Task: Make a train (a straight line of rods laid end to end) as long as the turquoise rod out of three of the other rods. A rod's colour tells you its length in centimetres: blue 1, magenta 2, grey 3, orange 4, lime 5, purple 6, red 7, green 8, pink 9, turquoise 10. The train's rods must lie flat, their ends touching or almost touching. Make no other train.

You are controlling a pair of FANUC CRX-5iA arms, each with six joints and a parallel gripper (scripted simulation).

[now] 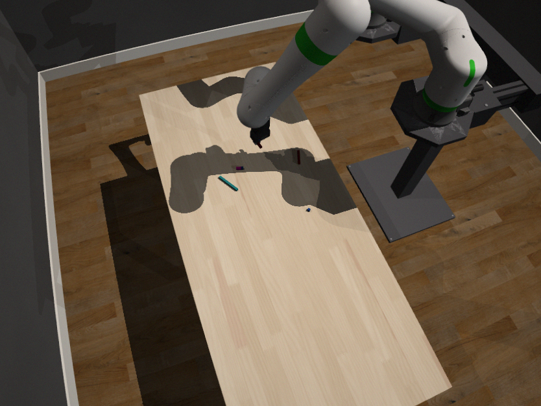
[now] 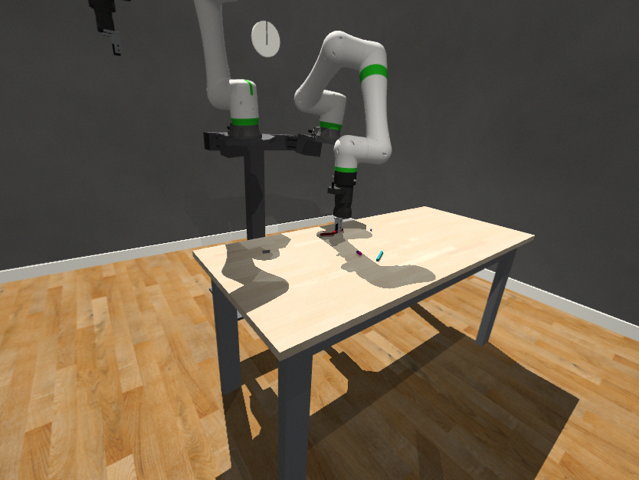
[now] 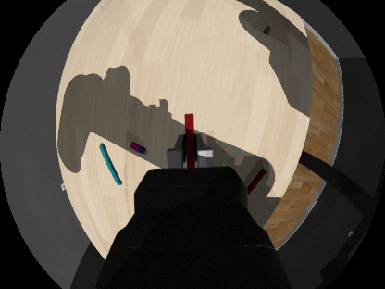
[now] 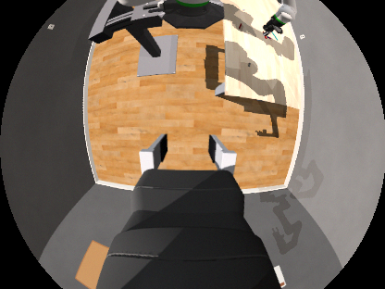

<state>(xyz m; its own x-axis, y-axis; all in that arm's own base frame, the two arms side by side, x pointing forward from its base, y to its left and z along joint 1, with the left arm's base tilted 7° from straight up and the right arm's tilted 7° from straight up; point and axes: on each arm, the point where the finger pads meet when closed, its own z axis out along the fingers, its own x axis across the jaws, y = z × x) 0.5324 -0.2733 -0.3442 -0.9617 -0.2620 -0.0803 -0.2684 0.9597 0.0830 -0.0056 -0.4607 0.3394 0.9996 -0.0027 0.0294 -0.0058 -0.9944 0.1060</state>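
Observation:
My left hand is 100 mm short of the magenta rod, 90 mm above it and 50 mm to the right of it. The rest, counted from my left hand: turquoise rod 160 mm ahead, 110 mm to the left, 90 mm below; then grey rod 290 mm to the right, 110 mm behind, 90 mm below.

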